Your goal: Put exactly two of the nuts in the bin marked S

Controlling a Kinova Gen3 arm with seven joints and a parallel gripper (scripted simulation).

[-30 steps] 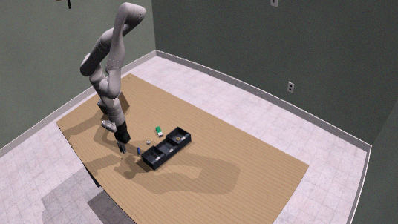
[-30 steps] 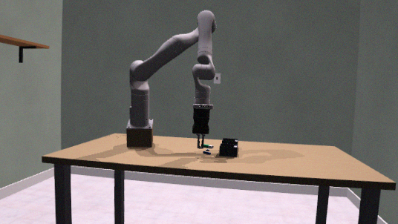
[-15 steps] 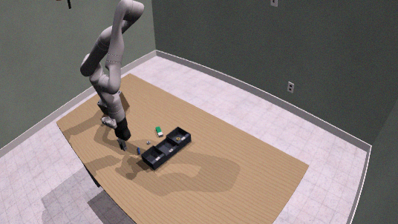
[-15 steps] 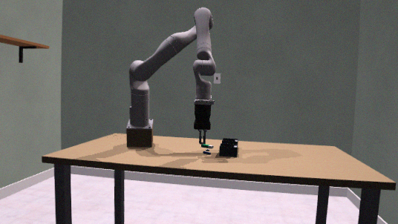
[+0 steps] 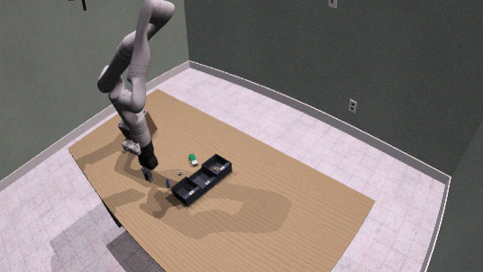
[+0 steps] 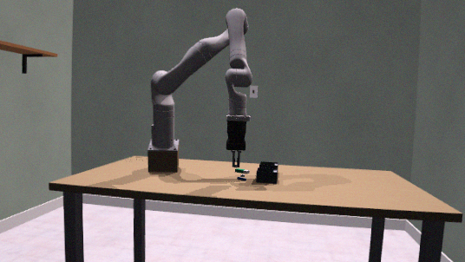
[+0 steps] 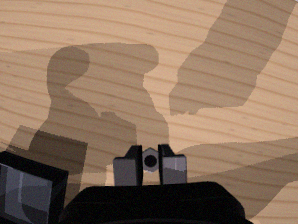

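Right now the brass-coloured nut is 8 cm ahead of my hand, 27 cm to the left of it and 7 cm below it. Also, from my hand: blue rod: 1 cm ahead, 7 cm to the left, 8 cm below; then bin: 10 cm ahead, 18 cm to the left, 6 cm below.
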